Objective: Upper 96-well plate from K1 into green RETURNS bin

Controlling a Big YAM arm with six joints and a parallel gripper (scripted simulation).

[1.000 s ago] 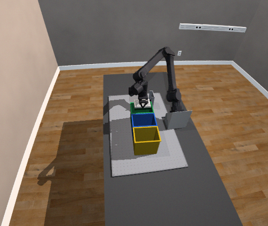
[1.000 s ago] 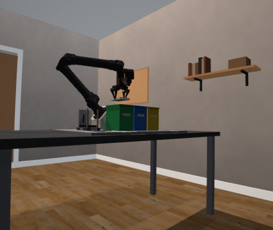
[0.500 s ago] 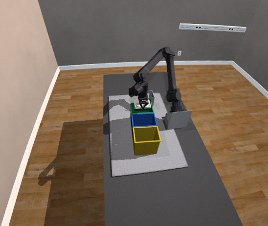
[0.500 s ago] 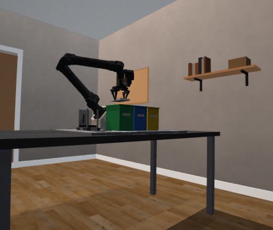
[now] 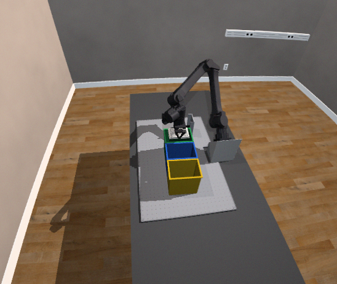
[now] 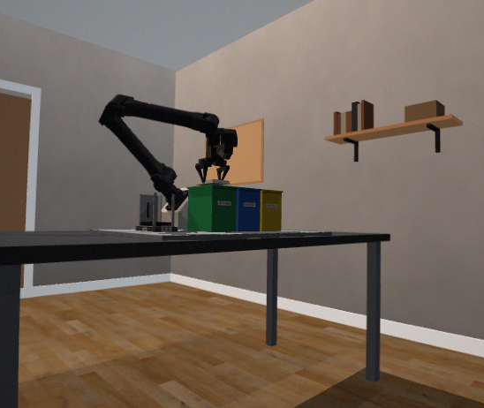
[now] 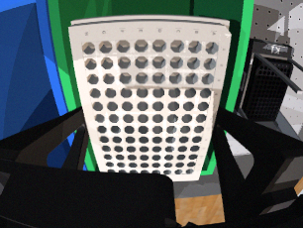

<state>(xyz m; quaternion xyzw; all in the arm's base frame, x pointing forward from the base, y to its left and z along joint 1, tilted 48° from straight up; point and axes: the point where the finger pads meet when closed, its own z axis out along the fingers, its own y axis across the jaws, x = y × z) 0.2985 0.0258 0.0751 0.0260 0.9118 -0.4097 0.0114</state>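
My gripper is now 11 cm above the green bin. The rest, counted from my hand: dark plate (21 cm to the right, 17 cm below, 9 cm behind); then blue bin (13 cm to the left, 11 cm below, 1 cm ahead); then white 96-well plate (right at my hand).
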